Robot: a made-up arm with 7 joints.
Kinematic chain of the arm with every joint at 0, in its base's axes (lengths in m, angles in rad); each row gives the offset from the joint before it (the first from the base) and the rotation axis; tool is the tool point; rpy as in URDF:
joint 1: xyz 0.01 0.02 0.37 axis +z
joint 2: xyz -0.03 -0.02 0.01 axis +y
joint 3: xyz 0.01 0 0.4 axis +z
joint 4: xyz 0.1 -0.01 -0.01 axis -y
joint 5: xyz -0.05 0 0.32 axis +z
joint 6: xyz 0 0.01 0.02 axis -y
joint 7: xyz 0.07 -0.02 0 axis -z
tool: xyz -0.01 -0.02 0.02 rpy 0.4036 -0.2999 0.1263
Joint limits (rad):
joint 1: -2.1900..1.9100
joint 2: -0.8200..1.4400
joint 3: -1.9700..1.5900
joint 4: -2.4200..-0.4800
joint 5: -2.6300..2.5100
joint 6: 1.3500..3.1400
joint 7: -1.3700..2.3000
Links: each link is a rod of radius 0.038 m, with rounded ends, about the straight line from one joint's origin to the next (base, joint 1, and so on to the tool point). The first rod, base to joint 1, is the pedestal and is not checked.
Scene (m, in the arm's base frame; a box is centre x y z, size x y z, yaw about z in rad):
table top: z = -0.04
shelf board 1: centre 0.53 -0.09 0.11 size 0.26 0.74 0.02 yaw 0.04
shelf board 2: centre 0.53 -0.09 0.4 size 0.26 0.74 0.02 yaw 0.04
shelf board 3: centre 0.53 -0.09 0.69 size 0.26 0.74 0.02 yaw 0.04
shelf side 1: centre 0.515 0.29 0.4 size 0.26 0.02 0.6 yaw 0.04
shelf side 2: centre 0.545 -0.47 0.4 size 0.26 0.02 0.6 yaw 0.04
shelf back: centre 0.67 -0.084 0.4 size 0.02 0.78 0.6 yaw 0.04
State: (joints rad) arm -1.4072 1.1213 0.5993 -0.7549 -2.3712 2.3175 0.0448
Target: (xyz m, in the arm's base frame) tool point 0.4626 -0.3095 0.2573
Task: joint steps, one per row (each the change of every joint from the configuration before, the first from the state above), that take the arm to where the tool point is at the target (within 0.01 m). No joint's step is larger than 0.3 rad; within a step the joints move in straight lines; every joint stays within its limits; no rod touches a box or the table.
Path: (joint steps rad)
1: -0.0286 -0.0437 -0.0057 -0.2728 -0.0509 0.0610 0.0056
2: -0.0287 -0.0438 -0.0057 -0.2728 -0.0510 0.0609 0.0057
3: -0.0286 -0.0437 -0.0057 -0.2728 -0.0509 0.0610 0.0056
4: -0.0286 -0.0438 -0.0057 -0.2729 -0.0509 0.0610 0.0057
5: -0.0286 -0.0437 -0.0057 -0.2728 -0.0510 0.0609 0.0056
6: 0.1544 0.1118 0.0786 0.2449 0.0524 -0.0582 -0.0076
7: 0.1545 0.1117 0.0785 0.2449 0.0524 -0.0582 -0.0076

